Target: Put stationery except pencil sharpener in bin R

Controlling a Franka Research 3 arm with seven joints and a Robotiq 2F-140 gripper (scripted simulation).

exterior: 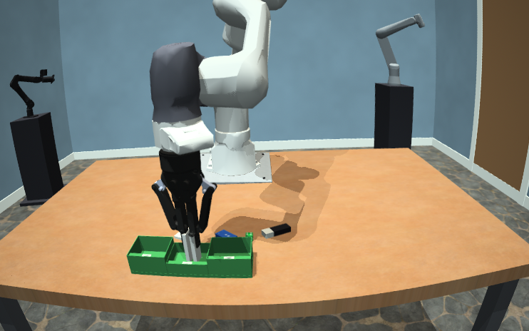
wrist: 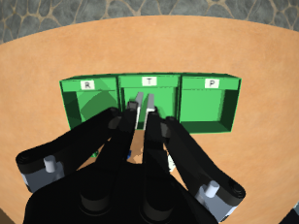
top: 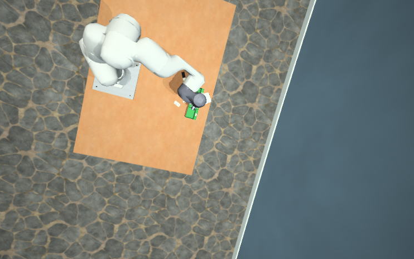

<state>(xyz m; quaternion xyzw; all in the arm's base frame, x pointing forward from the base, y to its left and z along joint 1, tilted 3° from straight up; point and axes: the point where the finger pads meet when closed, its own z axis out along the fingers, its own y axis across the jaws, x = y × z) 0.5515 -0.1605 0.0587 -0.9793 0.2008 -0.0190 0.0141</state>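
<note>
Now: the green bin row 10 mm to the right of my hand and 30 mm below it. From my hand the other things lie so: white domino (140 mm behind, 20 mm to the right, 40 mm below); then blue flat item (100 mm behind, 70 mm to the left, 40 mm below); then white piece (80 mm behind, 10 mm to the left, 40 mm below).
</note>
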